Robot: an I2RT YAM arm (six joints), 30 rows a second.
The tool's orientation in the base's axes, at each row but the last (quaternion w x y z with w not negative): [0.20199, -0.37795, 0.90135, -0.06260]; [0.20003, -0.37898, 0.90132, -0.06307]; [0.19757, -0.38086, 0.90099, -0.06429]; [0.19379, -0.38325, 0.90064, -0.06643]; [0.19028, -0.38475, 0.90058, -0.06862]
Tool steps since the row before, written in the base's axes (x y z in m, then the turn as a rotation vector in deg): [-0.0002, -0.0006, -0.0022, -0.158, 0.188, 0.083]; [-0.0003, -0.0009, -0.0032, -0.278, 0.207, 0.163]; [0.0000, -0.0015, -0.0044, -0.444, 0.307, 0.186]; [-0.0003, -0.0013, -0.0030, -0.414, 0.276, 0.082]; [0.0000, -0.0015, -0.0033, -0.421, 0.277, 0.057]
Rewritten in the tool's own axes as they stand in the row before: [0.0012, 0.0003, 0.0019, -0.059, 0.214, -0.133]; [0.0018, 0.0004, 0.0028, -0.022, 0.286, -0.254]; [0.0024, 0.0001, 0.0040, 0.005, 0.459, -0.339]; [0.0020, 0.0001, 0.0026, 0.039, 0.446, -0.233]; [0.0020, -0.0002, 0.0030, 0.050, 0.458, -0.213]
